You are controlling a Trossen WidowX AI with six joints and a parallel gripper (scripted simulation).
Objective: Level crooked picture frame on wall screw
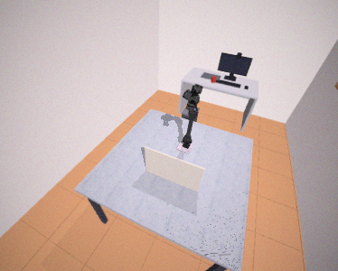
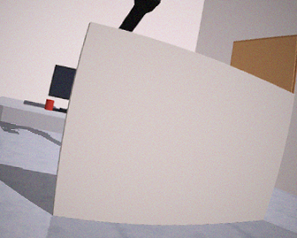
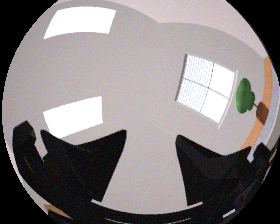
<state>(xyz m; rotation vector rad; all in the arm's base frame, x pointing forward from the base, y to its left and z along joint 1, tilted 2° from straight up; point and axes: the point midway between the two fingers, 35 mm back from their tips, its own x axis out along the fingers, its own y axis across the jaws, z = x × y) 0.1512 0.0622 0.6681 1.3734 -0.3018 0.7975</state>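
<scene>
The brown wooden picture frame is 530 mm below my gripper tip, 210 mm ahead of it and 10 mm to the left of it. The rest, counted from my gripper tip: wall panel 540 mm below, 220 mm ahead.
</scene>
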